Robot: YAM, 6 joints.
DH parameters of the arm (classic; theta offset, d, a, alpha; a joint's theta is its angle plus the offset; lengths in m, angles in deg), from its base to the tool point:
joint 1: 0 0.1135 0.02 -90
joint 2: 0 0 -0.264 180
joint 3: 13.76 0 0.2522 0
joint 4: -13.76 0 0.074 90
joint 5: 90 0 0 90
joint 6: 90 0.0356 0 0
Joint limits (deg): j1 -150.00..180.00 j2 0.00..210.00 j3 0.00..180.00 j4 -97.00..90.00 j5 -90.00..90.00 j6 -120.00..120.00
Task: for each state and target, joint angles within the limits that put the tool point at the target. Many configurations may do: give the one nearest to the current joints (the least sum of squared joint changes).
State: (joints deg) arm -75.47 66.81 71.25 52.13 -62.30 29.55
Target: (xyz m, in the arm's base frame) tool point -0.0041 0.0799 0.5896
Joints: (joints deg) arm -64.35 40.02 85.58 57.21 -60.18 29.55
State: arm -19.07 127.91 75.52 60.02 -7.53 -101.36
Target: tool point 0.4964 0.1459 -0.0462
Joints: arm 15.78 162.14 92.57 52.52 -8.68 -101.36
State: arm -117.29 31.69 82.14 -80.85 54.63 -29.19
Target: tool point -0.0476 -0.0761 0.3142
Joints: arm -104.71 42.69 55.55 -82.29 48.62 -29.19
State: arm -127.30 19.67 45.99 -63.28 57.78 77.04
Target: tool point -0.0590 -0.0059 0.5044
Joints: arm -142.56 41.67 85.14 -41.38 61.16 77.04
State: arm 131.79 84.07 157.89 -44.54 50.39 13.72
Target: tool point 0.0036 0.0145 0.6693
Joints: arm 137.87 73.22 156.28 -53.62 21.71 13.72
